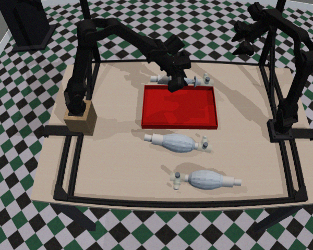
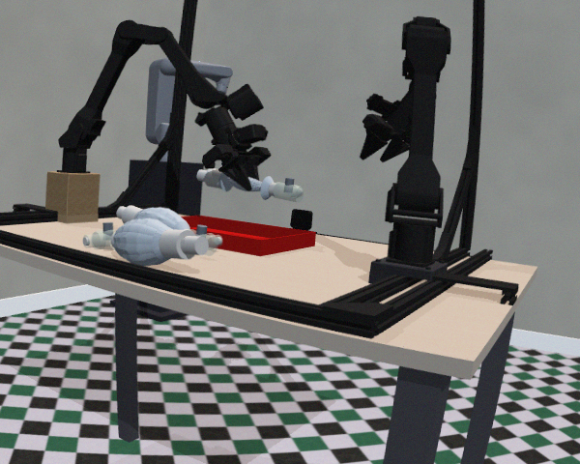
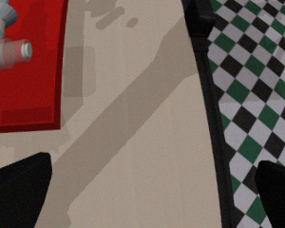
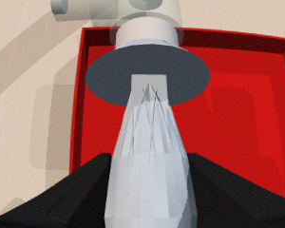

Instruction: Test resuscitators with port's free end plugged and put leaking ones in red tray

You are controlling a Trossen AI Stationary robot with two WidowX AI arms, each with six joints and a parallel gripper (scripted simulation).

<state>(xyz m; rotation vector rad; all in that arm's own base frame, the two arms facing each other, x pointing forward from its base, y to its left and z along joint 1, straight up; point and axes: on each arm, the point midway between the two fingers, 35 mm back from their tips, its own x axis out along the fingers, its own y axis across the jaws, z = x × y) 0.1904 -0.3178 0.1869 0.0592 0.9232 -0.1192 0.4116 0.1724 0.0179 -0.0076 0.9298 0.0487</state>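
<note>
Now: the red tray 13 cm below my right hand, 5 cm ahead of it and 1 cm to the right of it.
</note>
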